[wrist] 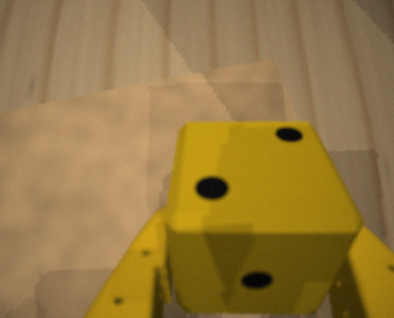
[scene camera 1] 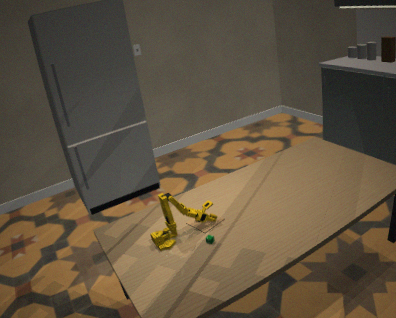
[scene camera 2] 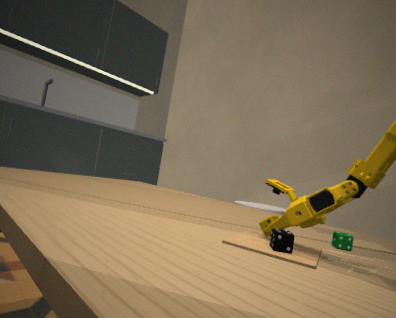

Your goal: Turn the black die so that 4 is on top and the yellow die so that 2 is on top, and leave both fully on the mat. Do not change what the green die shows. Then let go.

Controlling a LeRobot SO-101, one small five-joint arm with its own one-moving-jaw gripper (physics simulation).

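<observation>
My gripper (scene camera 1: 212, 218) (scene camera 2: 267, 226) (wrist: 262, 225) slants down over the mat (scene camera 2: 305, 254) (wrist: 75, 150) and is shut on the yellow die (scene camera 2: 270, 224) (wrist: 265, 175). In the wrist view the jaws press on its left and right sides. A two-pip face slants upward and a one-pip face turns back toward the gripper. Whether the die touches the mat cannot be told. The black die (scene camera 2: 282, 241) sits on the mat near the jaws, white pips showing; its top is too small to read. The green die (scene camera 1: 210, 239) (scene camera 2: 343, 241) sits on the table off the mat.
The wooden table (scene camera 1: 300, 200) (scene camera 2: 125, 240) holds the arm and dice. The arm's base (scene camera 1: 164, 239) stands near the table's left end in scene camera 1. A pale flat object (scene camera 2: 257, 205) shows behind the gripper in scene camera 2. A fridge (scene camera 1: 95, 100) stands beyond the table.
</observation>
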